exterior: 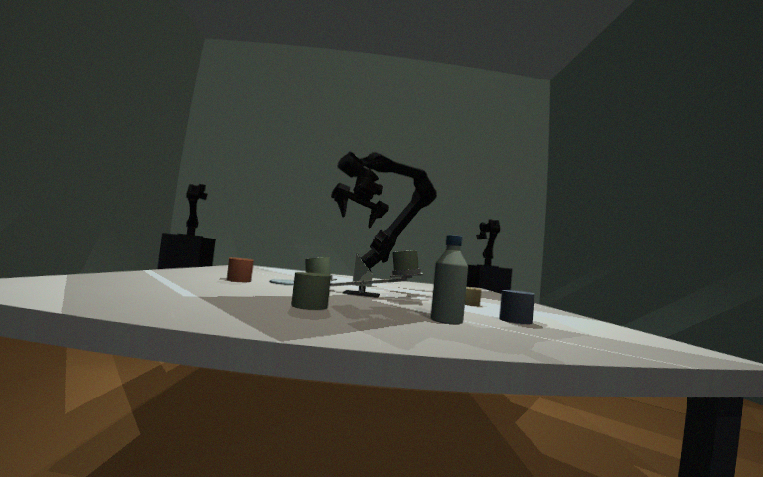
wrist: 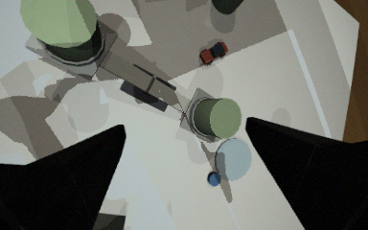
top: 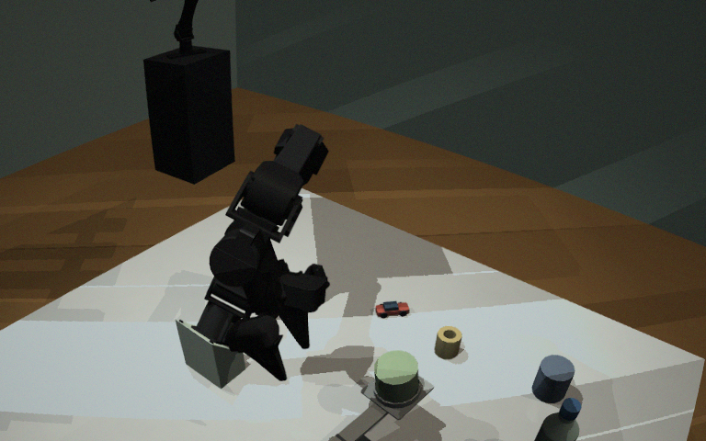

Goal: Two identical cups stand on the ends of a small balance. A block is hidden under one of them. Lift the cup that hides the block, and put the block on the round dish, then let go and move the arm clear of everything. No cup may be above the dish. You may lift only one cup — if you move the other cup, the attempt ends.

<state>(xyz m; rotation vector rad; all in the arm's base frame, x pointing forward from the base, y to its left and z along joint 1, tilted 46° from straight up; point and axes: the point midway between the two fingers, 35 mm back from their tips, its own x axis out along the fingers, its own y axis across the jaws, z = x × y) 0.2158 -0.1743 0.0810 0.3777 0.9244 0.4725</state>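
My gripper tip is now 3 cm short of the teal block, 10 cm to the left of it and 17 cm above it. Also, from my gripper tip: bottle: 38 cm ahead, 17 cm to the left, 10 cm below; pale blue round dish: 6 cm behind, 20 cm to the right, 21 cm below; red-brown cylinder: 31 cm to the right, 18 cm below.
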